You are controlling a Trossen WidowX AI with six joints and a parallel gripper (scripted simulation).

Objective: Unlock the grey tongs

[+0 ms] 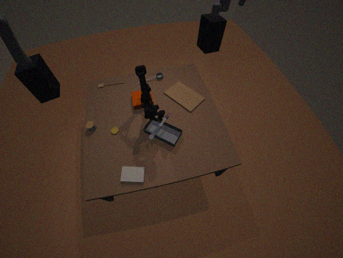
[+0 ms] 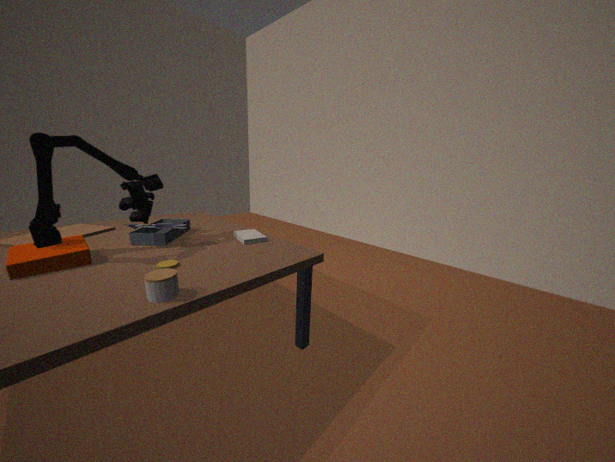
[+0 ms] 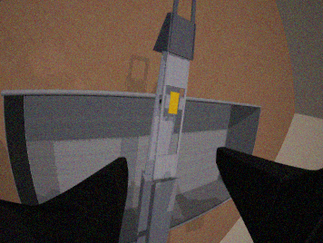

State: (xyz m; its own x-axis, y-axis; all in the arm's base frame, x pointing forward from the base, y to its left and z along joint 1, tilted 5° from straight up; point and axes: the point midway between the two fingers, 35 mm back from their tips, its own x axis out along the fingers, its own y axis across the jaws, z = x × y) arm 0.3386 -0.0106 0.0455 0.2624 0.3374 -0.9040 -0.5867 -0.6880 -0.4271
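Now: gripper tip 40 mm to the right of the yellow lock piece and 30 mm above it. Also, from my gripper tip: white pad (330 mm ahead, 360 mm to the right, 90 mm below); wooden board (250 mm behind, 360 mm to the left, 90 mm below); roasting tin (70 mm ahead, 70 mm below).
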